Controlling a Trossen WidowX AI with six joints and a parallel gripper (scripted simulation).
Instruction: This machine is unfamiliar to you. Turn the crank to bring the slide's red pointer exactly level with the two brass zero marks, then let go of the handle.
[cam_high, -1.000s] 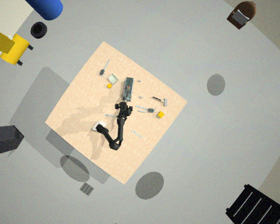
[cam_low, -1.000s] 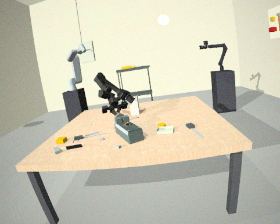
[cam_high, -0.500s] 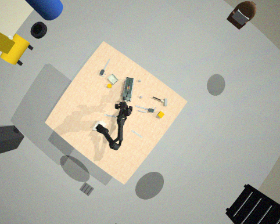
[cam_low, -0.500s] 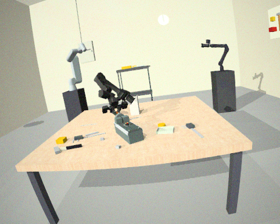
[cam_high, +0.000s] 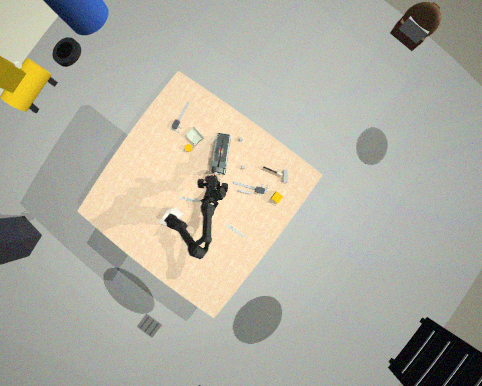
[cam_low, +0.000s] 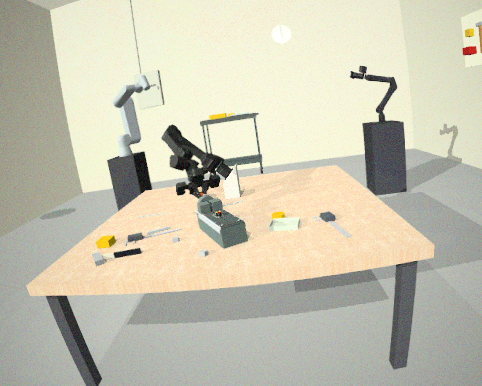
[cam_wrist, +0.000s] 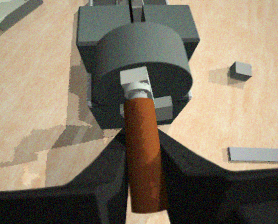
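Now: the crank 1 cm above my gripper tip. Round my gripper tip: red pointer 16 cm ahead, 9 cm to the left, 1 cm below; brown crank handle 3 cm above, 1 cm to the right, 1 cm behind; yellow disc 29 cm to the left, 8 cm below, 3 cm ahead.
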